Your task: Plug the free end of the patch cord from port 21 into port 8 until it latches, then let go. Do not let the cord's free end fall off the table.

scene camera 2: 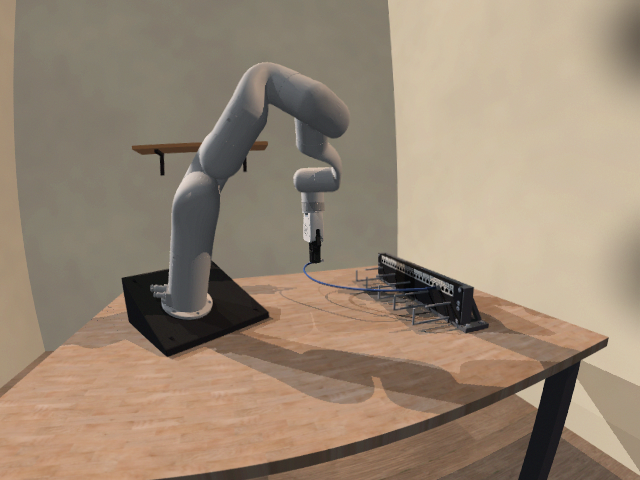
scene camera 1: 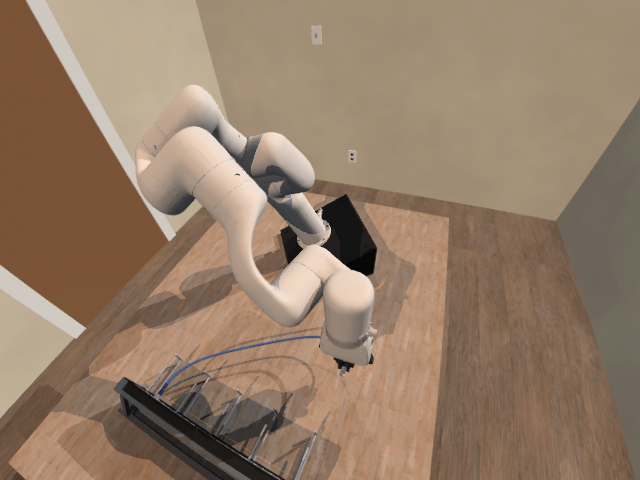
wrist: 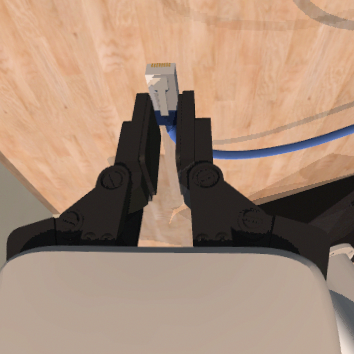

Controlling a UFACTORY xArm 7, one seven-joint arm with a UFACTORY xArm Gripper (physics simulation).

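Places are measured from the arm's base along level axes (x ahead, y left, z up), in centimetres.
Pixels of known places: gripper, fingertip midpoint: [scene camera 2: 315, 262] [scene camera 1: 345, 364] [wrist: 168, 113]; arm's base at its link origin: [scene camera 2: 187, 303] [scene camera 1: 314, 235].
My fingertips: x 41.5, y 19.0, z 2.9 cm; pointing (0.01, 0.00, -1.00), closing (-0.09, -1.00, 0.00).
Ahead of a thing's pixels: the offset from my fingertips to its top centre. Level surfaces: height alone.
My gripper [scene camera 1: 343, 365] [scene camera 2: 315, 259] [wrist: 168, 113] is shut on the cord's free plug, high above the table and apart from the patch panel {dx +19.0, dy -24.8, dz +1.1 cm} [scene camera 1: 178, 424] [scene camera 2: 466, 305]. The clear plug {dx +1.8, dy -0.1, dz +1.1 cm} [wrist: 162, 86] sticks out beyond the fingertips in the wrist view, its gold contacts at the far end and its latch tab facing the camera. The blue cord [scene camera 1: 248, 346] [scene camera 2: 341, 287] [wrist: 260, 152] bends away behind the plug and arcs to the panel, where its other end sits near one end of the port row. The port numbers are too small to read, so port 8 cannot be told apart.
Several thin metal rods [scene camera 1: 306, 454] [scene camera 2: 413, 316] stick out from the panel's cord side. The arm's black wedge base [scene camera 1: 356, 232] [scene camera 2: 149, 320] stands on the wooden table {dz -9.0 cm} [scene camera 1: 403, 413] [scene camera 2: 155, 413]. A wall shelf [scene camera 2: 180, 148] hangs behind the arm.
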